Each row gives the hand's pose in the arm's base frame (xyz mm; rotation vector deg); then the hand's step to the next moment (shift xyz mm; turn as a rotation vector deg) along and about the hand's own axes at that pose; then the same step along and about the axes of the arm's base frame.
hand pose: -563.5 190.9 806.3 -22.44 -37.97 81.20
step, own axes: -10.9 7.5 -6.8 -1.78 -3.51 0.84
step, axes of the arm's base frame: -1.7 -8.8 -11.9 2.15 -2.33 2.48
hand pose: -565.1 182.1 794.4 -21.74 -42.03 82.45
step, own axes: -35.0 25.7 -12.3 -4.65 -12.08 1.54
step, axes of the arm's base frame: -10.2 -28.6 -33.4 8.24 -6.32 7.87
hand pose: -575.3 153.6 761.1 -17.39 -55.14 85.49
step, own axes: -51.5 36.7 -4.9 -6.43 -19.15 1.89
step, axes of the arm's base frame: -12.2 -40.9 -46.9 13.26 -8.95 12.47
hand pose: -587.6 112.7 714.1 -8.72 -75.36 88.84
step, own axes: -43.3 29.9 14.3 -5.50 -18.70 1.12
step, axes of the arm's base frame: -8.4 -37.1 -39.1 13.08 -7.69 12.28
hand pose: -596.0 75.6 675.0 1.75 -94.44 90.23
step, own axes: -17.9 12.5 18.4 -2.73 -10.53 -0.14
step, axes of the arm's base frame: -4.9 -21.8 -17.8 7.54 -3.50 7.02
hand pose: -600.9 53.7 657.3 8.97 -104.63 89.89
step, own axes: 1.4 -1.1 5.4 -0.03 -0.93 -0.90
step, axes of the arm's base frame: -2.8 -4.7 1.7 0.89 0.57 0.75
